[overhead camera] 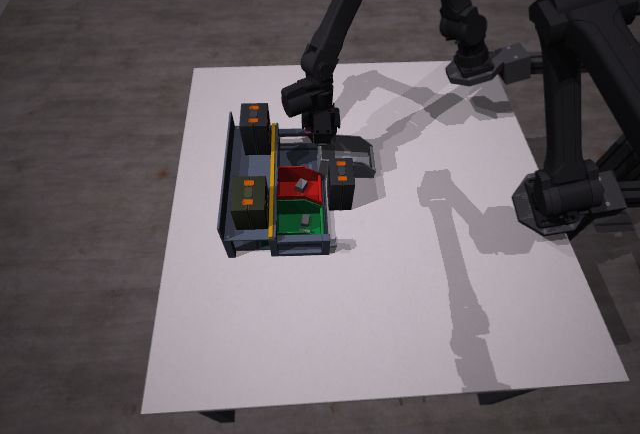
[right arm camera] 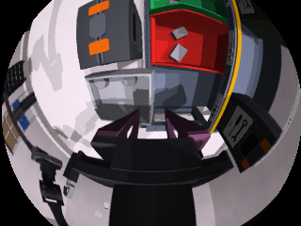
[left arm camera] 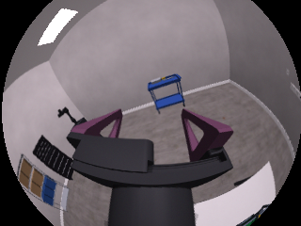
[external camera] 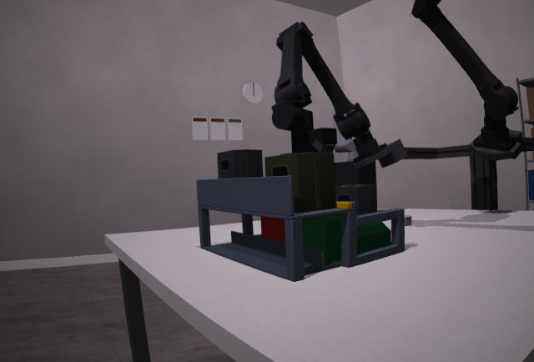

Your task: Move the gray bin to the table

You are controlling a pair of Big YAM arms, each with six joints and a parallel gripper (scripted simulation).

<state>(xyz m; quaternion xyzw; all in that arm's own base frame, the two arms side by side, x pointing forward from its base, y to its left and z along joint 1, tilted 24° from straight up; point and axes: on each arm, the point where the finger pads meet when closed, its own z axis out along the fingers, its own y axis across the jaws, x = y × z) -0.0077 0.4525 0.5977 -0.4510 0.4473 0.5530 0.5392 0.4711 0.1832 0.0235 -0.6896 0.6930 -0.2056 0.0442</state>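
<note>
My right gripper is now 80 mm past the gray bin, 80 mm above it and 10 mm to the right of it. Round my right hand: green bin: 210 mm to the left, 110 mm ahead, 80 mm below; then red bin: 100 mm to the left, 100 mm ahead, 80 mm below; then shelf: 120 mm ahead, 100 mm to the left, 60 mm below.
</note>
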